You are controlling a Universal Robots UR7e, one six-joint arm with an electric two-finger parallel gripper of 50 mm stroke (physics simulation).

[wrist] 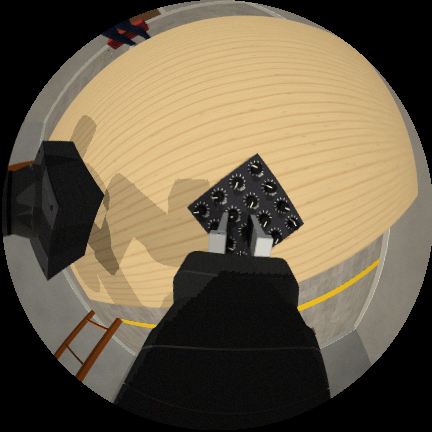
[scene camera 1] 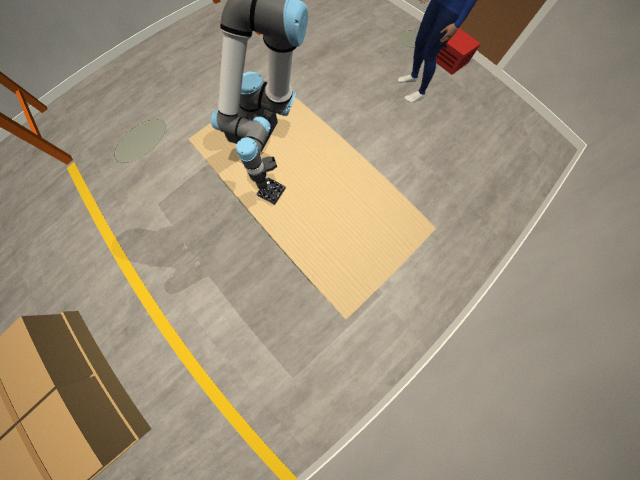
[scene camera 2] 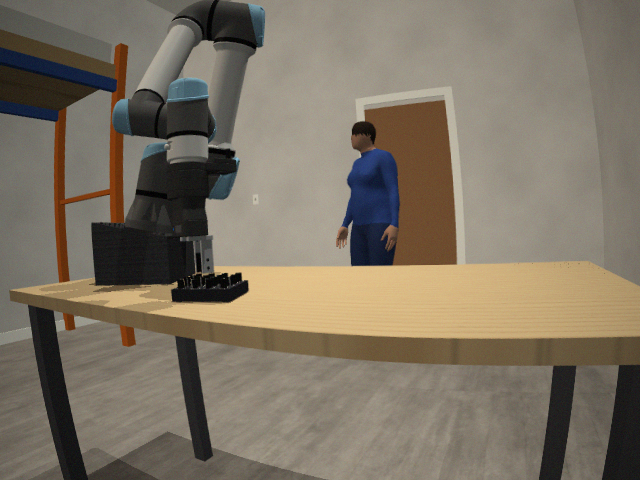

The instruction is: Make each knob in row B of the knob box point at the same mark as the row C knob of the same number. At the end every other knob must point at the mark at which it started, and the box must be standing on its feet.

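Where they show: gripper, between the fingertips: (wrist: 237,223) (scene camera 1: 268,186) (scene camera 2: 204,272); arm's base, origin of its link: (wrist: 32,200) (scene camera 1: 251,113) (scene camera 2: 151,229).
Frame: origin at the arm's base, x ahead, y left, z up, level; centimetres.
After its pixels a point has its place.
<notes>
The black knob box (scene camera 1: 275,196) {x 41.6, y -16.8, z -10.9 cm} (scene camera 2: 206,295) {x 40.4, y -21.0, z -11.9 cm} (wrist: 243,192) {x 37.4, y -13.6, z -10.9 cm} lies flat on the table, its knobs facing up. In the wrist view the knobs show white pointer lines and rings of marks; row letters and numbers are too small to read. My gripper (scene camera 1: 265,185) {x 36.0, y -16.4, z -8.8 cm} (scene camera 2: 205,270) {x 36.0, y -16.4, z -8.8 cm} (wrist: 237,223) {x 36.0, y -16.4, z -8.8 cm} points down with its fingers partly open and nothing held. In scene camera 2 its fingertips are close to the height of the knob tops, behind the front knobs. In the wrist view the fingers cover part of the box, and several knobs near them are partly hidden. Contact with a knob cannot be made out.
The wooden table (scene camera 1: 341,217) {x 70.3, y 1.8, z -13.2 cm} (scene camera 2: 413,310) {x 73.2, y -17.9, z -13.2 cm} (wrist: 300,100) {x 50.8, y -2.2, z -13.2 cm} carries the box near one long edge. The arm's black base block (scene camera 2: 134,255) {x 6.5, y -10.9, z -6.1 cm} (wrist: 70,205) {x 13.8, y -6.8, z -4.9 cm} stands behind the box. A person (scene camera 1: 434,41) (scene camera 2: 373,191) stands beyond the table, near a red crate (scene camera 1: 457,50).
</notes>
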